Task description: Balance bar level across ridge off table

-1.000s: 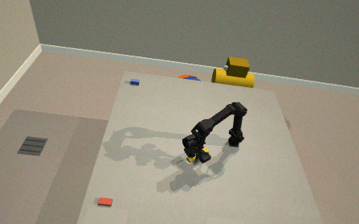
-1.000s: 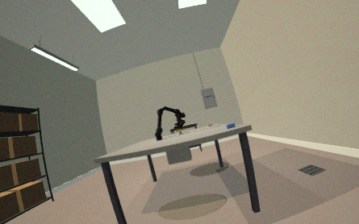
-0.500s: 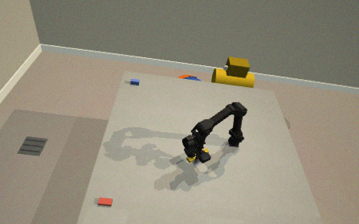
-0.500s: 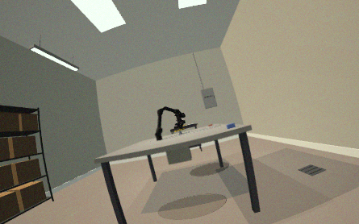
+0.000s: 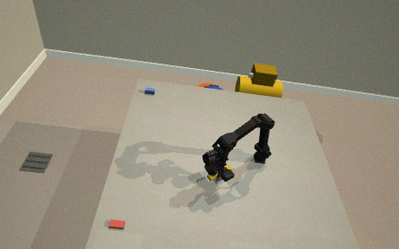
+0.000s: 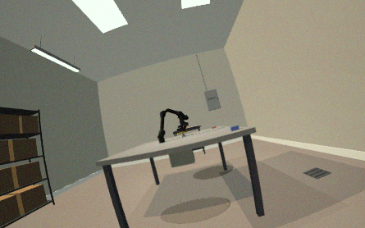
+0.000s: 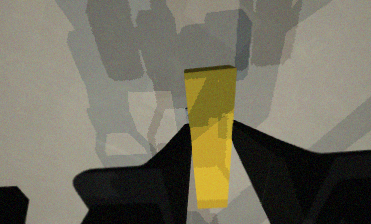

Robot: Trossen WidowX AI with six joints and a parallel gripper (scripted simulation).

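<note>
My gripper tip is now 2 cm past the yellow bar and 2 cm to the left of it. From my gripper tip the other things lie so: red block: 46 cm ahead, 30 cm to the left, 5 cm below; blue block: 46 cm ahead, 70 cm to the right, 4 cm below.
</note>
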